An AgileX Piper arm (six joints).
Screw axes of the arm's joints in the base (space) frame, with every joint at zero. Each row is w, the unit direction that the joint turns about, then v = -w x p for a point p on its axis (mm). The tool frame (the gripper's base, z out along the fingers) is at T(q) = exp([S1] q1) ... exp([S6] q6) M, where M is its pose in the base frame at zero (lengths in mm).
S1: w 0 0 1 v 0 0 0
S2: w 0 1 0 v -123 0 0
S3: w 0 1 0 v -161.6 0 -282.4
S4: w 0.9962 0 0.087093 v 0 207.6 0
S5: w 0 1 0 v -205.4 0 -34.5
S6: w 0.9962 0 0.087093 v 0 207.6 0
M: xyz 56.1 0 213.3 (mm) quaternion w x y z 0.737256 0 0.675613 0
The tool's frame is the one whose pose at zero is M.
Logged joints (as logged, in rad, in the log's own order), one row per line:
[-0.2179, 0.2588, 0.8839, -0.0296, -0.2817, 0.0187]
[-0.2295, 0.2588, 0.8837, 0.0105, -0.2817, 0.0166]
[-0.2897, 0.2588, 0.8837, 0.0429, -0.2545, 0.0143]
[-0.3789, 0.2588, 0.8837, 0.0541, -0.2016, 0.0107]
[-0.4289, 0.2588, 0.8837, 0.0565, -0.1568, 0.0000]
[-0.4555, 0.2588, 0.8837, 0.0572, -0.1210, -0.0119]
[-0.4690, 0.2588, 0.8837, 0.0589, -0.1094, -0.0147]
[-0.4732, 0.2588, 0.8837, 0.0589, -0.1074, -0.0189]
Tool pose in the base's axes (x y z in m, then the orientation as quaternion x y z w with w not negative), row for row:
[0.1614, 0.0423, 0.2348, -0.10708, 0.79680, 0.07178, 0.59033]
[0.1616, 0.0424, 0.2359, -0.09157, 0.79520, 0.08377, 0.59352]
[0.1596, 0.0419, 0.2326, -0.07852, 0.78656, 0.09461, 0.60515]
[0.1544, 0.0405, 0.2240, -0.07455, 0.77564, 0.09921, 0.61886]
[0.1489, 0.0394, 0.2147, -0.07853, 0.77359, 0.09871, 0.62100]
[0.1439, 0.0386, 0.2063, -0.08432, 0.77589, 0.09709, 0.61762]
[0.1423, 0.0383, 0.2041, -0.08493, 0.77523, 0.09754, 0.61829]
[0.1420, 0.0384, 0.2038, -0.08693, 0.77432, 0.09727, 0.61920]
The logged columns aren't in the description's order. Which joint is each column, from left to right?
Columns, left to right: q5, q1, q2, q6, q3, q4.
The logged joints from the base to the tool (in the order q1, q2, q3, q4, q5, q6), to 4 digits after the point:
[0.2588, 0.8839, -0.2817, 0.0187, -0.2179, -0.0296]
[0.2588, 0.8837, -0.2817, 0.0166, -0.2295, 0.0105]
[0.2588, 0.8837, -0.2545, 0.0143, -0.2897, 0.0429]
[0.2588, 0.8837, -0.2016, 0.0107, -0.3789, 0.0541]
[0.2588, 0.8837, -0.1568, 0.0000, -0.4289, 0.0565]
[0.2588, 0.8837, -0.1210, -0.0119, -0.4555, 0.0572]
[0.2588, 0.8837, -0.1094, -0.0147, -0.4690, 0.0589]
[0.2588, 0.8837, -0.1074, -0.0189, -0.4732, 0.0589]

